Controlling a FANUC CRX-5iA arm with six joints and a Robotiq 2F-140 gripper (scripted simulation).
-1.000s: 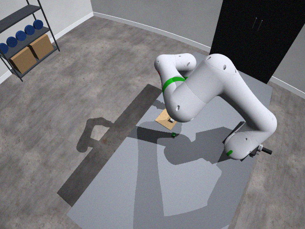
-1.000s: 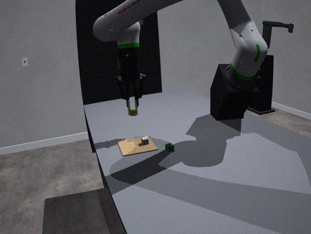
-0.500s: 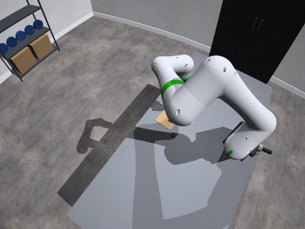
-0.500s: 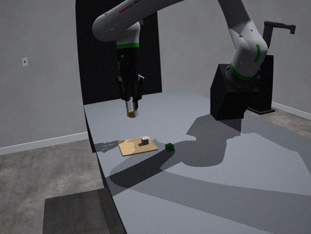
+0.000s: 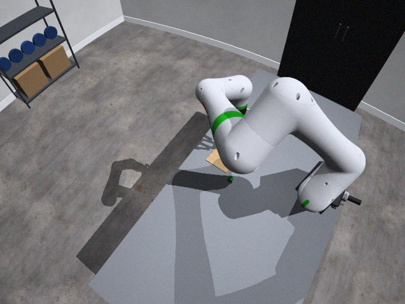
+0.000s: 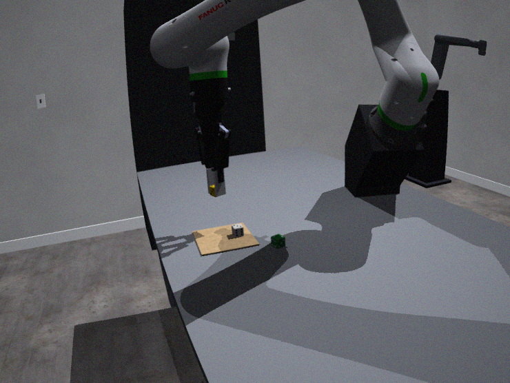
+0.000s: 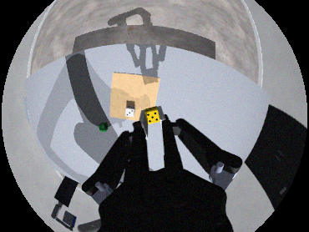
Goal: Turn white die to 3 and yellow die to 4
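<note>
Now: the green die 15 cm to the left of my hand, 12 cm below it and 10 cm behind it. The rest, counted from my hand: white die 12 cm below, 6 cm to the left, 3 cm behind; tan mat 13 cm below, 6 cm to the left, 1 cm ahead; yellow die 2 cm below.
</note>
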